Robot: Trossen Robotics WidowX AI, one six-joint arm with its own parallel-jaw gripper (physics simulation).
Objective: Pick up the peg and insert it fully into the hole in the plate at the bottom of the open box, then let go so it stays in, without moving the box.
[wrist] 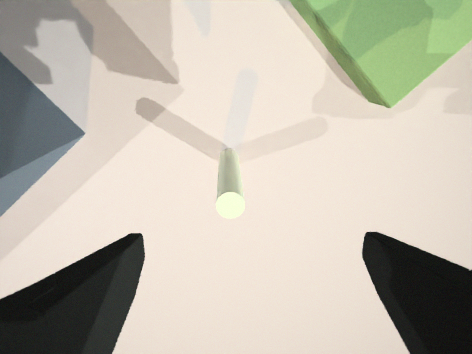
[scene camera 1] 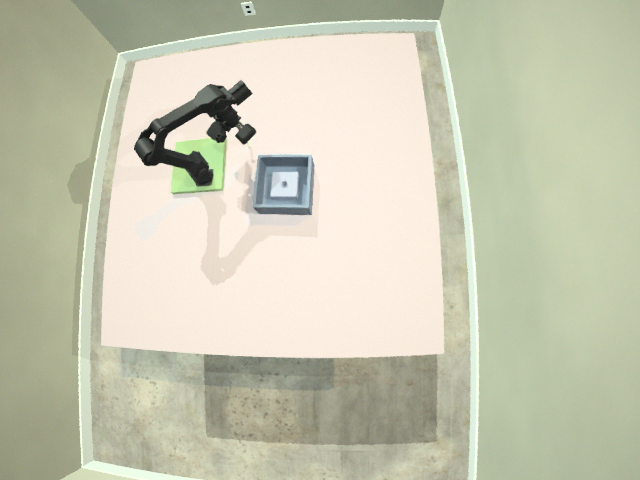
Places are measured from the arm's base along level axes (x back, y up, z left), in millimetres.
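Pixels of known places: gripper, fingertip midpoint: (wrist: pixel 254 244) (scene camera 1: pixel 239 132); arm's base at its link origin: (scene camera 1: pixel 204 177).
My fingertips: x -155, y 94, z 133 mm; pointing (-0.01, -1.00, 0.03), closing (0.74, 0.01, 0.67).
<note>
Ahead of a thing's pixels: the offset from my fingertips to its top centre. "*": to the spot under its first point. Level surfaces: height alone.
A thin pale green peg @[dx -8, dy -39, dz -3 mm] (scene camera 1: pixel 248 145) (wrist: pixel 230 204) stands upright on the table, left of the box's back left corner in the scene view. My gripper (scene camera 1: pixel 232 135) (wrist: pixel 254 244) is open with nothing between its fingers. It is above the table, close to the peg; in the wrist view the peg shows ahead of the fingertips, between their lines. The open blue-grey box @[dx -162, dy -21, dz -180 mm] (scene camera 1: pixel 283 210) (wrist: pixel 30 125) stands on the table. The white plate @[dx -162, dy -58, dz -180 mm] (scene camera 1: pixel 291 191) with a dark round hole @[* dx -158, dy -80, dz -171 mm] (scene camera 1: pixel 284 183) lies at its bottom; the plate does not show in the wrist view.
A green square slab (scene camera 1: pixel 216 173) (wrist: pixel 395 60) lies under the arm's base, left of the box. The pale pink table top @[dy -119 mm] (scene camera 1: pixel 310 289) extends around them. The arm casts shadows in front of the base and box.
</note>
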